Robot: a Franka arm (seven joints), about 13 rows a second.
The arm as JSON. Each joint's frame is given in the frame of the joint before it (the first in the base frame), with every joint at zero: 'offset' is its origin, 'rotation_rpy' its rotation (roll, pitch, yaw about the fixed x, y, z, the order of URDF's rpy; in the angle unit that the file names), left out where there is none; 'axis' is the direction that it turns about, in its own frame. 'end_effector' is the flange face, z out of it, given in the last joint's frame.
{
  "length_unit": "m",
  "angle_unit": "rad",
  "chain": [
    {
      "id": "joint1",
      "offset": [
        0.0,
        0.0,
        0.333
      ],
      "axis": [
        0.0,
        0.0,
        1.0
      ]
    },
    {
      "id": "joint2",
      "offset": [
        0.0,
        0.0,
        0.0
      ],
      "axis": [
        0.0,
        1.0,
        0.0
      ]
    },
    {
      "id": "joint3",
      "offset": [
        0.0,
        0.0,
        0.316
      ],
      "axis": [
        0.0,
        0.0,
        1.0
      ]
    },
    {
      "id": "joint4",
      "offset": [
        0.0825,
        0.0,
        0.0
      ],
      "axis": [
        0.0,
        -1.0,
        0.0
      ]
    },
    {
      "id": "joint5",
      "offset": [
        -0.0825,
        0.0,
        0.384
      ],
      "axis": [
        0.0,
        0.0,
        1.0
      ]
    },
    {
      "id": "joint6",
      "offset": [
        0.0,
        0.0,
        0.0
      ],
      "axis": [
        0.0,
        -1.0,
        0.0
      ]
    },
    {
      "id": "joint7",
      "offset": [
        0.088,
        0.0,
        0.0
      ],
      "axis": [
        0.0,
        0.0,
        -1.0
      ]
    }
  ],
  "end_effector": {
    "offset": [
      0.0,
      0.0,
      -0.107
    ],
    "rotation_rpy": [
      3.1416,
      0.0,
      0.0
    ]
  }
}
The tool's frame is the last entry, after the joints.
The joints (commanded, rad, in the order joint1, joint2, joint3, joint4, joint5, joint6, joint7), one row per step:
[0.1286, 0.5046, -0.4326, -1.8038, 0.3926, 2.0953, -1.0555]
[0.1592, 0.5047, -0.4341, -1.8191, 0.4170, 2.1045, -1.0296]
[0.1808, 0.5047, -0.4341, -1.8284, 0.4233, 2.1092, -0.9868]
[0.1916, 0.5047, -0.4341, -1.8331, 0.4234, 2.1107, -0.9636]
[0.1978, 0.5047, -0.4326, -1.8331, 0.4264, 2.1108, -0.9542]
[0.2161, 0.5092, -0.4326, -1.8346, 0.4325, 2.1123, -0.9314]
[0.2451, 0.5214, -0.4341, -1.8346, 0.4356, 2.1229, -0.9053]
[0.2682, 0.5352, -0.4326, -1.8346, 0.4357, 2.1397, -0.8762]
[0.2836, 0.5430, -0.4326, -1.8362, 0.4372, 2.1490, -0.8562]
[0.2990, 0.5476, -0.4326, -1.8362, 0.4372, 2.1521, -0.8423]
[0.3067, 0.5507, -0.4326, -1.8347, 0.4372, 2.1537, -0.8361]
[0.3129, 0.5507, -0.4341, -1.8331, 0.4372, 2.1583, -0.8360]
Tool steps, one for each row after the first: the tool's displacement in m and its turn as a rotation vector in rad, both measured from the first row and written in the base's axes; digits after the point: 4 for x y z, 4 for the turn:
[0.0009, 0.0182, -0.0054, 0.0133, 0.0034, -0.0157]
[0.0013, 0.0314, -0.0088, 0.0134, 0.0138, -0.0426]
[0.0013, 0.0378, -0.0106, 0.0113, 0.0210, -0.0557]
[0.0022, 0.0426, -0.0107, 0.0132, 0.0220, -0.0594]
[0.0036, 0.0540, -0.0138, 0.0136, 0.0290, -0.0679]
[0.0064, 0.0704, -0.0200, 0.0048, 0.0348, -0.0691]
[0.0090, 0.0844, -0.0271, -0.0081, 0.0375, -0.0753]
[0.0098, 0.0933, -0.0316, -0.0149, 0.0407, -0.0820]
[0.0106, 0.1026, -0.0341, -0.0193, 0.0442, -0.0806]
[0.0114, 0.1074, -0.0352, -0.0217, 0.0451, -0.0788]
[0.0126, 0.1103, -0.0341, -0.0241, 0.0389, -0.0742]

